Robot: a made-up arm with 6 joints. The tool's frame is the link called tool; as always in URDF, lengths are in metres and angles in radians.
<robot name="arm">
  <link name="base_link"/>
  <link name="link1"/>
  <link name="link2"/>
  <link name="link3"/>
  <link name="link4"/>
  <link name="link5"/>
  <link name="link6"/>
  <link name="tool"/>
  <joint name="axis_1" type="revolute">
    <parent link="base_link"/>
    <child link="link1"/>
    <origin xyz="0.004 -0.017 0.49"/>
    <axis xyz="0 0 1"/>
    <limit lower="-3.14" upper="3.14"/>
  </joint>
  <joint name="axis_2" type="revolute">
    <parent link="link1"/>
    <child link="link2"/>
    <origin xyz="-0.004 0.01 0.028"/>
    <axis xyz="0 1 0"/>
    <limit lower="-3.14" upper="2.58"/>
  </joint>
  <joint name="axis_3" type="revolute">
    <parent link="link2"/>
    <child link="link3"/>
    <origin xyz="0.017 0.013 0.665"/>
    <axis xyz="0 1 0"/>
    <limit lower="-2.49" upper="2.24"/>
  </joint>
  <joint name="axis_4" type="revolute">
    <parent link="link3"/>
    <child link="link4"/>
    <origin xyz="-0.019 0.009 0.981"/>
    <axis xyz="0 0 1"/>
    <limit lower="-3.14" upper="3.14"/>
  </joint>
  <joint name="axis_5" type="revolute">
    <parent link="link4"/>
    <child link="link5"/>
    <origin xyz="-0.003 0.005 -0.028"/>
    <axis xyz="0 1 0"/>
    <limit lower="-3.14" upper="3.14"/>
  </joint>
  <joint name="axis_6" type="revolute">
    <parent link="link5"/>
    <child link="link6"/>
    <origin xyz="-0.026 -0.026 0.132"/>
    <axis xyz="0 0 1"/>
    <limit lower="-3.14" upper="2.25"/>
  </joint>
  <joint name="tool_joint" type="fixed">
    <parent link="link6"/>
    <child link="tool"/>
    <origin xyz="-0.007 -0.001 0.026" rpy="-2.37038 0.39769 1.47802"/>
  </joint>
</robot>
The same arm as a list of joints. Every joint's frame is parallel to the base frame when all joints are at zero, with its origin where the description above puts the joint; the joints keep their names.
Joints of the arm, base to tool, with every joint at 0 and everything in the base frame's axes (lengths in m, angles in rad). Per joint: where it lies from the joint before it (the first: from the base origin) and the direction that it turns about. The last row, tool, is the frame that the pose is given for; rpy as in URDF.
axis_1: axis 0 0 1 xyz 0.004 -0.017 0.49
axis_2: axis 0 1 0 xyz -0.004 0.01 0.028
axis_3: axis 0 1 0 xyz 0.017 0.013 0.665
axis_4: axis 0 0 1 xyz -0.019 0.009 0.981
axis_5: axis 0 1 0 xyz -0.003 0.005 -0.028
axis_6: axis 0 0 1 xyz -0.026 -0.026 0.132
tool: xyz -0.007 -0.001 0.026 rpy -2.3704 0.3977 1.478
Joint limits (rad, base to tool): -3.14..3.14 -3.14..2.58 -2.49..2.24 -3.14..3.14 -3.14..3.14 -3.14..2.25

